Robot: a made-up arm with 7 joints.
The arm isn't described. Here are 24 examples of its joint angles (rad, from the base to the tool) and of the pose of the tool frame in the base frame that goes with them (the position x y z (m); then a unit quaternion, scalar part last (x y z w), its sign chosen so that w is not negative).
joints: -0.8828 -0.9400 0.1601 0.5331 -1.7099 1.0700 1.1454
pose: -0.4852 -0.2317 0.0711 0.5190 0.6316 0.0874 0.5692
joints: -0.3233 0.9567 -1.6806 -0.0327 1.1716 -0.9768 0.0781
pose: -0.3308 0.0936 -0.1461 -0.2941 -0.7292 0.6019 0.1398
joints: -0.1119 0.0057 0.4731 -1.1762 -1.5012 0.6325 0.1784
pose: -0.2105 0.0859 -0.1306 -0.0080 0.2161 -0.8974 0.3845
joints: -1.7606 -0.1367 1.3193 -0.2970 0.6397 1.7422 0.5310
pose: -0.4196 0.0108 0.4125 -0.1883 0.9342 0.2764 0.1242
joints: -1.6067 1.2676 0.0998 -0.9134 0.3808 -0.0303 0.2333
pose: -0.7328 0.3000 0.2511 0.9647 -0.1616 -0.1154 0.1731
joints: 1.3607 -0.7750 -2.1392 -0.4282 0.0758 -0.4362 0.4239
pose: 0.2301 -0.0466 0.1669 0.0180 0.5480 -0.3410 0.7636
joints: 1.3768 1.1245 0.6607 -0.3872 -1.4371 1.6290 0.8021
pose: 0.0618 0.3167 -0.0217 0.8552 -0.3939 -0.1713 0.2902
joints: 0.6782 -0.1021 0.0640 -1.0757 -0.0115 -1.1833 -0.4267
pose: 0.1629 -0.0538 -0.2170 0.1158 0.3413 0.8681 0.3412
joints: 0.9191 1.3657 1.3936 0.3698 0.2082 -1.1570 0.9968
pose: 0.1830 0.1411 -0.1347 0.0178 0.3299 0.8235 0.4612
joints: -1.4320 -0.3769 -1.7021 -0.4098 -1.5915 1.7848 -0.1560
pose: -0.6539 -0.0985 0.4098 -0.4123 0.0901 0.6490 0.6330
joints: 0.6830 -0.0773 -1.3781 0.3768 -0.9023 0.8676 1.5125
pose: -0.0356 -0.1112 -0.4005 -0.2845 -0.5230 0.3285 0.7333
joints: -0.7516 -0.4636 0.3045 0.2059 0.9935 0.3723 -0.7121
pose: -0.6583 -0.1693 -0.1660 -0.7794 -0.5210 -0.0774 0.3393
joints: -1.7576 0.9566 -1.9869 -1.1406 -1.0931 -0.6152 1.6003
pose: -0.5769 0.1906 0.1766 0.0287 -0.5687 0.3474 0.7450
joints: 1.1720 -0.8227 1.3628 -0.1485 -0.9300 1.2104 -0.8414
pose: -0.0084 -0.1206 0.0829 -0.4465 -0.1203 -0.0889 0.8822
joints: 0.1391 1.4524 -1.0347 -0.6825 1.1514 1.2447 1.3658
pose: -0.2616 0.4173 -0.2988 -0.7786 0.3862 -0.4384 0.2290
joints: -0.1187 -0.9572 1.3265 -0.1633 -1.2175 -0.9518 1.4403
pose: -0.0693 -0.0205 -0.2829 0.0447 -0.3331 -0.7998 0.4974
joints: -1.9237 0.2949 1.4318 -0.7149 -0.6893 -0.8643 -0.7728
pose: -0.6263 -0.0279 0.2948 0.6958 -0.1918 0.1371 0.6784
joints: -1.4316 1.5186 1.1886 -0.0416 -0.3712 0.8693 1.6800
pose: -0.5138 0.3257 0.0234 -0.2869 -0.2147 -0.8585 0.3669
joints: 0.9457 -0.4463 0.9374 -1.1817 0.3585 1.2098 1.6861
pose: 0.0388 0.0457 -0.2176 0.1223 -0.1258 -0.4449 0.8782
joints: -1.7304 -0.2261 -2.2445 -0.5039 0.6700 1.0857 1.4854
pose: -0.4799 -0.1633 0.3509 -0.3048 -0.4345 0.6906 0.4913
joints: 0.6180 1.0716 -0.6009 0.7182 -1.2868 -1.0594 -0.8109
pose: 0.0587 0.4021 -0.1354 0.0868 0.0110 -0.9801 0.1781
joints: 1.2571 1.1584 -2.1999 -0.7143 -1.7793 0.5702 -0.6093
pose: 0.3961 0.3929 -0.1260 -0.2182 -0.3206 -0.9186 0.0760
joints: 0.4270 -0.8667 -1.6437 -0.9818 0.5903 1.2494 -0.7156
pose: 0.1123 -0.1713 -0.3214 0.3886 0.3158 0.8024 0.3248
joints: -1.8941 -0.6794 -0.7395 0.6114 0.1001 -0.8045 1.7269
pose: -0.6507 0.0115 0.3445 0.8524 -0.2261 -0.0094 0.4713
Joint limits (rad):
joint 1: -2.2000..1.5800
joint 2: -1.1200..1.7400
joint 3: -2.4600..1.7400
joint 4: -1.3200..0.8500
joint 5: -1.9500..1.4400
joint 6: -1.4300..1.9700
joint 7: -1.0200..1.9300
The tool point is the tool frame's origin. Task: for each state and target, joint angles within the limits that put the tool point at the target. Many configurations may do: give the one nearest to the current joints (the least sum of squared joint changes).
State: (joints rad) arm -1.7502 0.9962 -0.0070 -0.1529 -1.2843 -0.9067 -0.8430
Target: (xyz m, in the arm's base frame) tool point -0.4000 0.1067 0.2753
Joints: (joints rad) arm -2.0731 0.9777 0.1858 -0.2391 -1.4281 -1.0207 -0.8702
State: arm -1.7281 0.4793 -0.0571 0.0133 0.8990 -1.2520 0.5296
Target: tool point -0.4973 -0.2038 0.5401
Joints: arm -2.2000 -0.2055 0.2733 -0.4640 1.3975 -0.6385 0.3452
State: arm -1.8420 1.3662 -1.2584 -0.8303 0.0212 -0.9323 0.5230
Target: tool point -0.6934 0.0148 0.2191
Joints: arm -1.4541 0.6051 -0.9338 -0.7976 0.1322 -0.4813 0.3076
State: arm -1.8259 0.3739 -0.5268 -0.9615 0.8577 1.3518 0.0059
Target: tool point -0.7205 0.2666 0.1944
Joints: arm -1.3854 0.6583 -0.5104 -1.0329 0.7993 1.4093 -0.0381
